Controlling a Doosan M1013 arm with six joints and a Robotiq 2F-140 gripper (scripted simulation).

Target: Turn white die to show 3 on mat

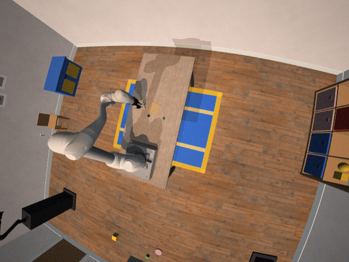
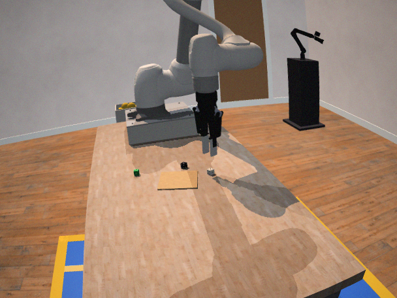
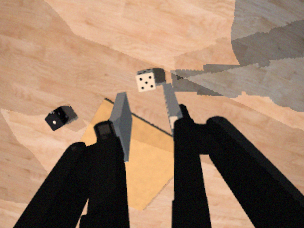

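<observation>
My hand is 100 mm above the white die. From my hand the other things lie so: black die (100 mm below, 100 mm behind, 80 mm to the right); tan mat (130 mm to the right, 110 mm below); green die (270 mm to the right, 100 mm below, 100 mm behind).
</observation>
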